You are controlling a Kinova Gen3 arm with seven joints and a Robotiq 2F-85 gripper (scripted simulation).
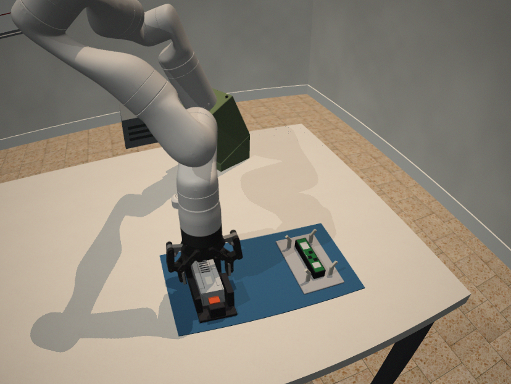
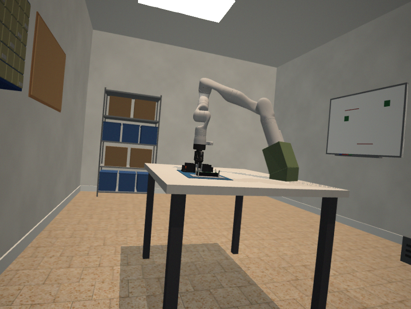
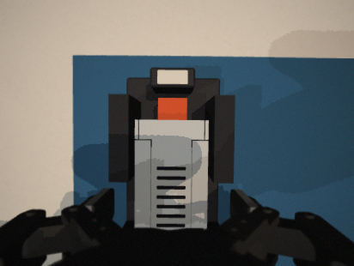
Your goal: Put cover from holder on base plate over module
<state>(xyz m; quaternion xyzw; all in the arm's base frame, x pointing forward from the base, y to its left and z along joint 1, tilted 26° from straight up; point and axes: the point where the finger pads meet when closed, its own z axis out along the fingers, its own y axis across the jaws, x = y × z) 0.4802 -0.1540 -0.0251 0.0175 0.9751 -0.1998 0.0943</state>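
The grey cover lies right at my hand.
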